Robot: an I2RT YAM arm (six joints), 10 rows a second.
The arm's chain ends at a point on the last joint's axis. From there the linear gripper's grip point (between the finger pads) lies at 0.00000 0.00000 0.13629 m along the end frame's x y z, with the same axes.
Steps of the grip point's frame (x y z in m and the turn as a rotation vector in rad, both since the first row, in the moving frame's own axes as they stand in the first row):
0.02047, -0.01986, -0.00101, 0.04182, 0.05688, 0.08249
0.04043, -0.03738, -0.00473, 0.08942, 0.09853, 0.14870
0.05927, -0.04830, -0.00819, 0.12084, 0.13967, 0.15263
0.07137, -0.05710, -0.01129, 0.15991, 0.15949, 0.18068
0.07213, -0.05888, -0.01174, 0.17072, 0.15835, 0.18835
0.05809, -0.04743, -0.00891, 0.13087, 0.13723, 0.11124
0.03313, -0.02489, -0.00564, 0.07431, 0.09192, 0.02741
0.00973, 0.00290, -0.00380, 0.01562, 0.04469, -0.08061
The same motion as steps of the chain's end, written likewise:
0.01250, -0.01449, -0.00067, 0.04182, 0.05688, 0.08249
0.02619, -0.02627, -0.00353, 0.08942, 0.09853, 0.14870
0.03917, -0.03343, -0.00588, 0.12084, 0.13967, 0.15263
0.04798, -0.03756, -0.00784, 0.15991, 0.15949, 0.18068
0.04869, -0.03798, -0.00807, 0.17072, 0.15835, 0.18835
0.03855, -0.03077, -0.00647, 0.13087, 0.13723, 0.11124
0.02049, -0.01496, -0.00469, 0.07431, 0.09192, 0.02741
0.00373, 0.00527, -0.00365, 0.01562, 0.04469, -0.08061

